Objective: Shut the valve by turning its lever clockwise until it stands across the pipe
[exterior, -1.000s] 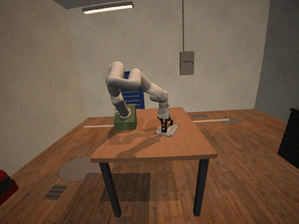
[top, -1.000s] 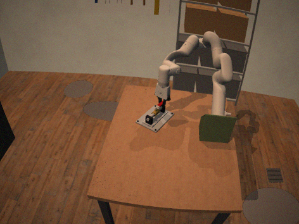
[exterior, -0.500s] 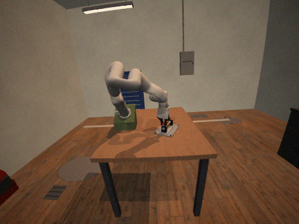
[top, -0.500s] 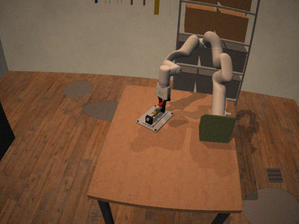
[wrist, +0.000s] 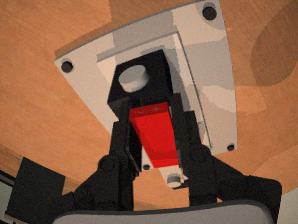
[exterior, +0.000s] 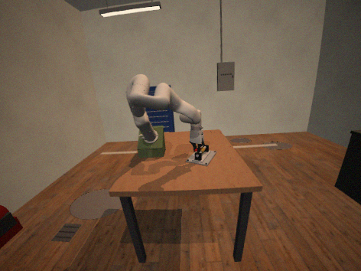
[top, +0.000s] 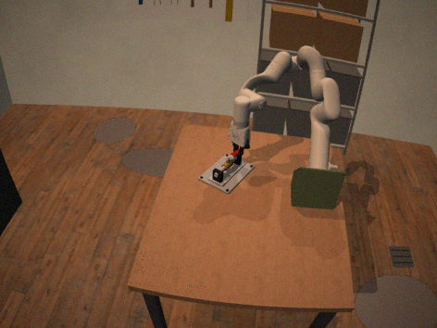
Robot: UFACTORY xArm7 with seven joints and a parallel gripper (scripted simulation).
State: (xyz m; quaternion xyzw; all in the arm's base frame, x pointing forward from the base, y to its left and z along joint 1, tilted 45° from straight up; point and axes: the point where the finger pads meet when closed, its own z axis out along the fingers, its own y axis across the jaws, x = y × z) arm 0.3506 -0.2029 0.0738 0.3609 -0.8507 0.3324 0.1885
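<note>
My hand is 30 mm short of the red lever and 40 mm to the right of it.
</note>
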